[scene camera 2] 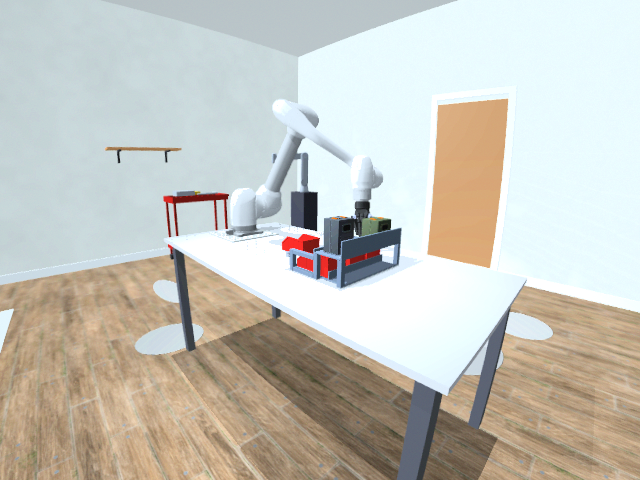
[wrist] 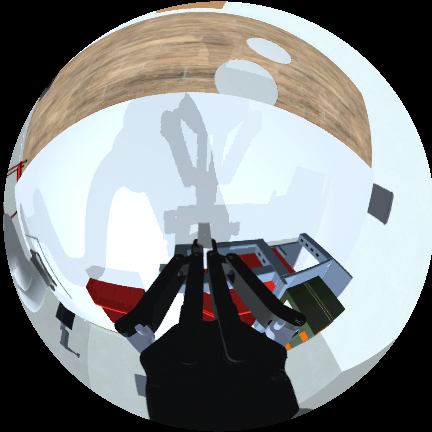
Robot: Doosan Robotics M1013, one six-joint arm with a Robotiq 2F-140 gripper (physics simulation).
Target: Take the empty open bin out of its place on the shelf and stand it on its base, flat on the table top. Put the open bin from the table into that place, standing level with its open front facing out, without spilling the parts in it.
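Pixels of known places: gripper, between the fingertips: (wrist: pixel 203 230); arm's base, origin of its link: (scene camera 2: pixel 244 233) (wrist: pixel 41 266).
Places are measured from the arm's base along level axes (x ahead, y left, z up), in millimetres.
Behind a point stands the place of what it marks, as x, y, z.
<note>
The grey-blue shelf (scene camera 2: pixel 370 241) {981, -71, 130} (wrist: pixel 312 245) {965, 151, 41} stands on the table, with red bins (scene camera 2: pixel 326 266) (wrist: pixel 250 261) inside it. Their contents, and which one is empty, cannot be told. Another red bin (scene camera 2: pixel 305 243) {616, -52, 54} (wrist: pixel 118 298) {566, 37, 34} is on the table beside the shelf, at the left in both views. Its inside does not show clearly. My gripper (scene camera 2: pixel 358 230) (wrist: pixel 203 230) {761, 186, 7} is shut and empty, pointing down close to the shelf. In the scene view its tips are partly hidden behind the shelf and boxes. A small grey piece shows beyond the tips in the wrist view.
A dark grey box (scene camera 2: pixel 332 235) {910, -198, 159} and a green box (scene camera 2: pixel 375 226) {935, 27, 167} (wrist: pixel 316 304) {901, 126, 147} stand on top of the shelf, on either side of the gripper in the scene view. The arm's base (scene camera 2: pixel 242 212) {65, -45, 139} is at the far left of the white table (scene camera 2: pixel 413 320) {1265, -259, -8}.
</note>
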